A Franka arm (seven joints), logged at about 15 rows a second.
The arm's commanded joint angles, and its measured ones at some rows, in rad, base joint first. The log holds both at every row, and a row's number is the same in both.
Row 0, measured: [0.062 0.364 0.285 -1.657 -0.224 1.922 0.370]
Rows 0 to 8, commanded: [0.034 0.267 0.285 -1.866 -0.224 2.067 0.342]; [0.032 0.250 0.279 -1.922 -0.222 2.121 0.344]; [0.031 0.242 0.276 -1.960 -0.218 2.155 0.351]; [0.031 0.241 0.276 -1.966 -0.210 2.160 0.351]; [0.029 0.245 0.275 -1.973 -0.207 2.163 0.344]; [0.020 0.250 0.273 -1.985 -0.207 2.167 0.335]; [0.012 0.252 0.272 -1.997 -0.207 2.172 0.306]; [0.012 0.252 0.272 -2.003 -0.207 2.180 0.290]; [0.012 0.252 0.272 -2.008 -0.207 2.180 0.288]
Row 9, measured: [0.033 0.281 0.266 -1.961 -0.221 2.147 0.327]
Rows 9 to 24, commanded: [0.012 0.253 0.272 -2.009 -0.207 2.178 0.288]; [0.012 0.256 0.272 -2.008 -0.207 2.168 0.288]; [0.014 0.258 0.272 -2.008 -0.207 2.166 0.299]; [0.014 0.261 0.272 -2.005 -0.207 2.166 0.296]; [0.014 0.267 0.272 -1.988 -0.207 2.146 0.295]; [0.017 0.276 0.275 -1.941 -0.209 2.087 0.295]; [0.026 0.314 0.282 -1.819 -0.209 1.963 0.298]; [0.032 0.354 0.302 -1.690 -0.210 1.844 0.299]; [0.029 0.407 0.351 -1.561 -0.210 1.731 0.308]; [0.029 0.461 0.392 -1.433 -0.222 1.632 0.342]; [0.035 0.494 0.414 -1.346 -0.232 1.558 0.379]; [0.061 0.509 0.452 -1.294 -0.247 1.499 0.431]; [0.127 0.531 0.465 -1.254 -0.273 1.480 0.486]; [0.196 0.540 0.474 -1.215 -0.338 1.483 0.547]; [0.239 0.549 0.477 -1.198 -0.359 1.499 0.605]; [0.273 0.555 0.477 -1.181 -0.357 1.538 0.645]
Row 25, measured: [0.201 0.498 0.465 -1.270 -0.312 1.532 0.561]
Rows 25 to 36, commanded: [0.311 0.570 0.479 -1.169 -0.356 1.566 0.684]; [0.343 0.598 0.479 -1.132 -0.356 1.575 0.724]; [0.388 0.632 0.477 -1.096 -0.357 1.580 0.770]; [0.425 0.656 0.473 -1.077 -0.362 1.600 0.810]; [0.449 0.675 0.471 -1.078 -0.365 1.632 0.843]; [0.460 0.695 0.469 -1.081 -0.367 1.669 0.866]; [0.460 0.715 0.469 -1.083 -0.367 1.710 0.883]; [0.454 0.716 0.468 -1.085 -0.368 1.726 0.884]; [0.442 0.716 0.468 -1.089 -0.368 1.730 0.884]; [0.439 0.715 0.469 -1.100 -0.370 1.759 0.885]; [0.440 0.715 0.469 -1.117 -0.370 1.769 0.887]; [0.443 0.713 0.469 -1.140 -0.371 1.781 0.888]
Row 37, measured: [0.446 0.711 0.457 -1.126 -0.348 1.759 0.875]
